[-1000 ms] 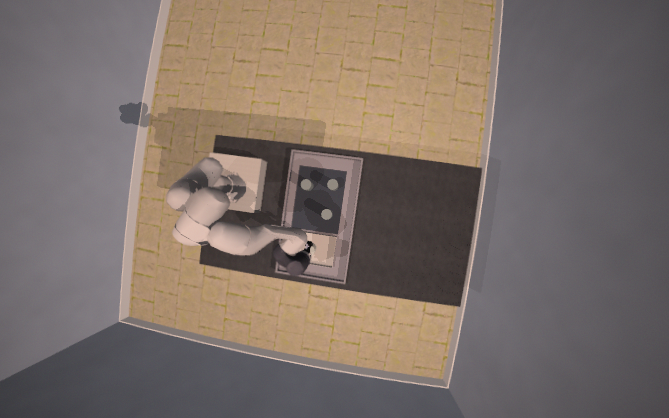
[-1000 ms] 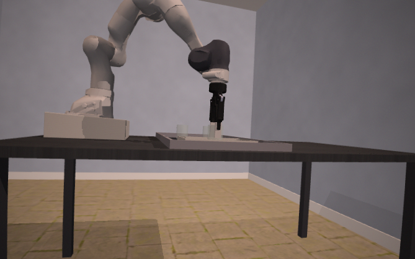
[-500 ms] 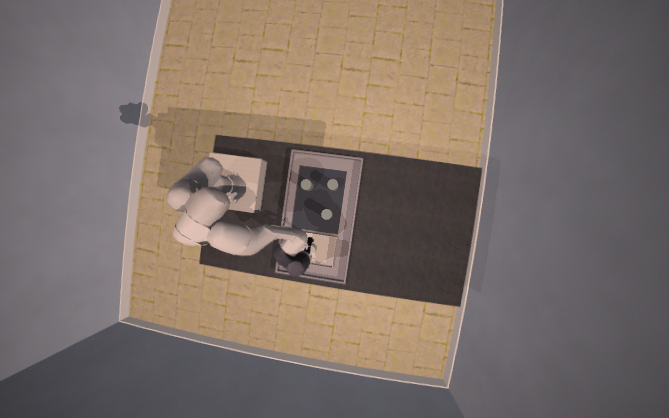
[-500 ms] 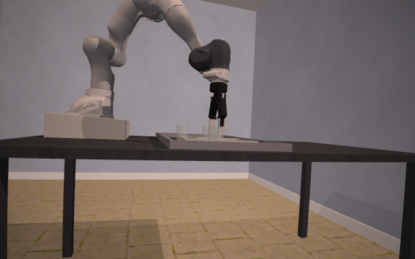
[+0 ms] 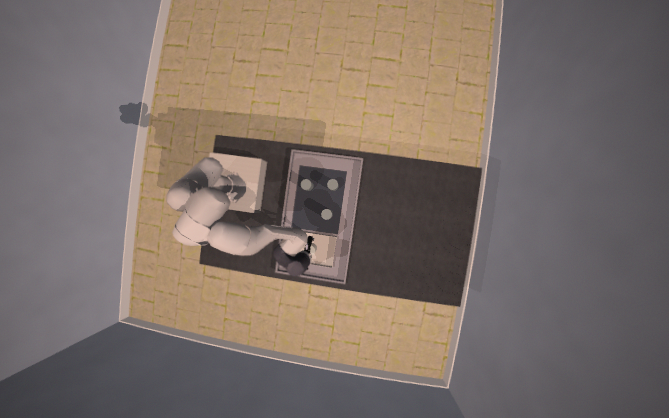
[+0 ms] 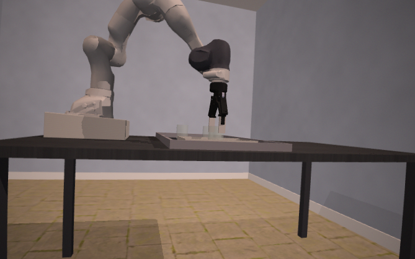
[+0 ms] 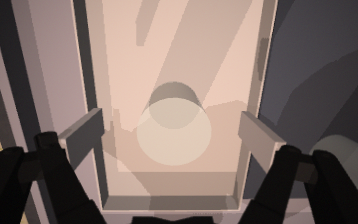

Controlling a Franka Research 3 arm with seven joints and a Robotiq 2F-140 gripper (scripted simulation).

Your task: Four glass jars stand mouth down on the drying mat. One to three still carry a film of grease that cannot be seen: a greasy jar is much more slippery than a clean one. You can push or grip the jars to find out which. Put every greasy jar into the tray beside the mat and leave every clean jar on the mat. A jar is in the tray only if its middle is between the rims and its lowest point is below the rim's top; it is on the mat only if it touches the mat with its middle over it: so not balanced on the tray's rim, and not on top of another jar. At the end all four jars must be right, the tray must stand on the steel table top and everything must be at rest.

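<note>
Now: hand 60 mm above the tray. The rest, counted from my hand: grey steel top (40 mm ahead, 210 mm to the left, 70 mm below); then dark drying mat (30 mm ahead, 320 mm to the left, 60 mm below).
</note>
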